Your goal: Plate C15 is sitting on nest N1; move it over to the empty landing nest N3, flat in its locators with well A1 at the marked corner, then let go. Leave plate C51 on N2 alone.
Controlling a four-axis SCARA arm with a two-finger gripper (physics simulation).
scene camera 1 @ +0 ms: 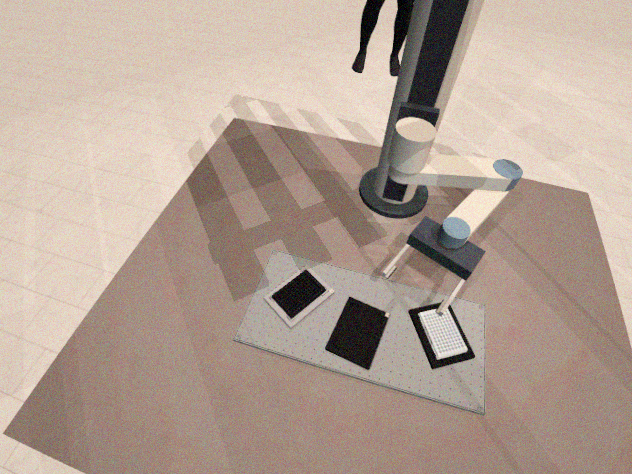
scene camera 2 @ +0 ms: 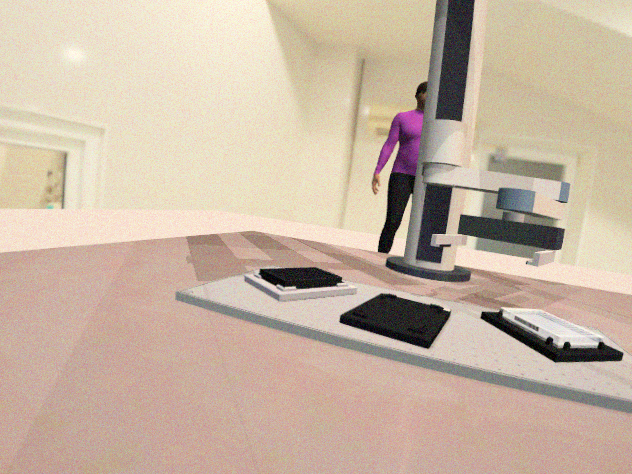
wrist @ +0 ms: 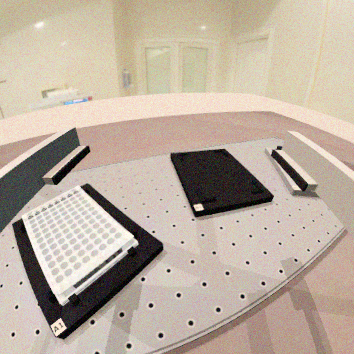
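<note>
The white plate C15 (scene camera 1: 443, 334) (scene camera 2: 553, 328) (wrist: 75, 240) sits on black nest N1 (scene camera 1: 436, 363) (scene camera 2: 587, 355) (wrist: 147, 245), whose A1 label shows in the wrist view. Black nest N3 (scene camera 1: 358, 332) (scene camera 2: 397, 318) (wrist: 220, 180) is empty in the middle, with a light mark at one corner. The black plate C51 (scene camera 1: 298, 293) (scene camera 2: 301, 276) sits on white nest N2 (scene camera 1: 292, 322) (scene camera 2: 316, 292), mostly hidden behind a finger in the wrist view. My gripper (scene camera 1: 416, 290) (scene camera 2: 494, 250) (wrist: 179, 137) is open and empty, high above the nests' level and toward the column from N1 and N3.
The nests stand on a grey perforated board (scene camera 1: 306, 346) (scene camera 2: 285, 313) (wrist: 200, 260). The arm's column (scene camera 1: 441, 56) (scene camera 2: 451, 66) rises behind the board from a round dark base (scene camera 1: 370, 196) (scene camera 2: 400, 266). A person in a purple top (scene camera 2: 408, 137) stands behind the column.
</note>
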